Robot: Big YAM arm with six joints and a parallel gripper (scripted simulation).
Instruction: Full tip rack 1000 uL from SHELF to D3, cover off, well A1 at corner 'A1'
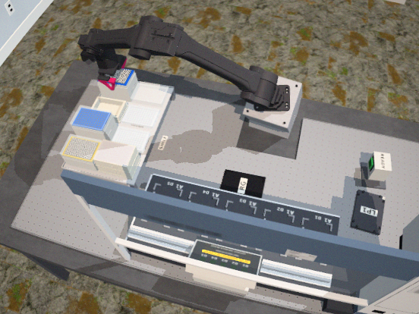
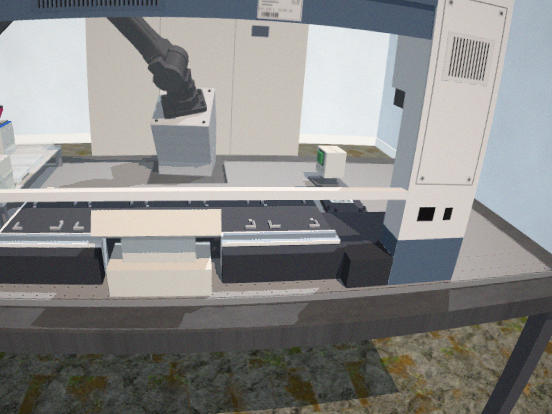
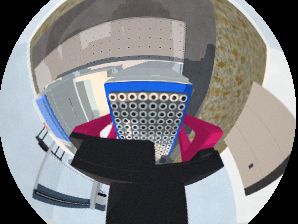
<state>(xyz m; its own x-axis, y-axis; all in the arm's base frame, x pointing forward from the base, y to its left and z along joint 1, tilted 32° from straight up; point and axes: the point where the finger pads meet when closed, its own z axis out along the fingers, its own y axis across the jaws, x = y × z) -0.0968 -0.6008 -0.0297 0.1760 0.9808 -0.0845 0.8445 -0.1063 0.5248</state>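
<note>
Now: hand 10 mm to the right of the blue-framed tip rack. From my hand the other things lie so: shelf: 170 mm ahead, 70 mm below, 30 mm to the left; cream reservoir: 110 mm ahead, 60 mm below, 20 mm to the right; clear flat piece: 240 mm ahead, 90 mm to the left, 50 mm below.
</note>
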